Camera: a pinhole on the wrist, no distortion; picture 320 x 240 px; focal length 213.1 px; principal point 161.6 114.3 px. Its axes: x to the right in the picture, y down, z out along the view. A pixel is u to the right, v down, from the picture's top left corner.
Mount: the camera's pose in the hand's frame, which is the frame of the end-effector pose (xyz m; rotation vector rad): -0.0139 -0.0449 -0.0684 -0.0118 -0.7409 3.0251
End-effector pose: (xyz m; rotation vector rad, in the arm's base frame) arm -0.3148 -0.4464 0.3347 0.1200 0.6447 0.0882
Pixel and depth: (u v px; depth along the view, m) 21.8 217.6 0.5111
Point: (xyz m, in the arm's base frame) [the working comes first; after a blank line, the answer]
In the camera's frame: -0.3353 0.2478 0.5111

0.1166 -0.9370 0.2955
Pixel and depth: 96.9 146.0 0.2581
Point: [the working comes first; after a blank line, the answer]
In the camera's frame: -0.0784 0.0384 0.2581

-0.1719 -0.6495 0.3845
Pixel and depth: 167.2 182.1 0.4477
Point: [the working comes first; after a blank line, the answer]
In the camera's frame: 0.0118 0.1424 0.4477

-0.1674 -0.8463 0.5116
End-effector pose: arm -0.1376 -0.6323 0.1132 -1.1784 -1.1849 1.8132
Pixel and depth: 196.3 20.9 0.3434
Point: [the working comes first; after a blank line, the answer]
In the camera's frame: 0.0559 -0.1505 0.3434

-0.3907 -0.7694 0.2556
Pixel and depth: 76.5 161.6 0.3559
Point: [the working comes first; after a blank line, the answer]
In the camera's frame: -0.1421 0.0790 0.3559

-0.3637 -0.4919 0.3751
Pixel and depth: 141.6 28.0 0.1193
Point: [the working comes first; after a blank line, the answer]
In the camera's frame: -0.0112 -0.0483 0.1193

-0.1888 -0.6336 0.1785
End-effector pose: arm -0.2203 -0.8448 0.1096 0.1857 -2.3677 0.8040
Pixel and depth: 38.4 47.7 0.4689
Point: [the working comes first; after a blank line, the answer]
In the camera's frame: -0.2711 -0.1465 0.4689

-0.5931 -1.1859 0.0752
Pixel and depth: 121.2 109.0 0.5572
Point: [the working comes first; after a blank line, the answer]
In the camera's frame: -0.1056 -0.0139 0.5572

-0.4181 -1.3304 0.0398
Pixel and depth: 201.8 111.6 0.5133
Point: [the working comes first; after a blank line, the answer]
In the camera's frame: 0.0968 -0.0065 0.5133

-0.2416 -1.3025 -0.0653
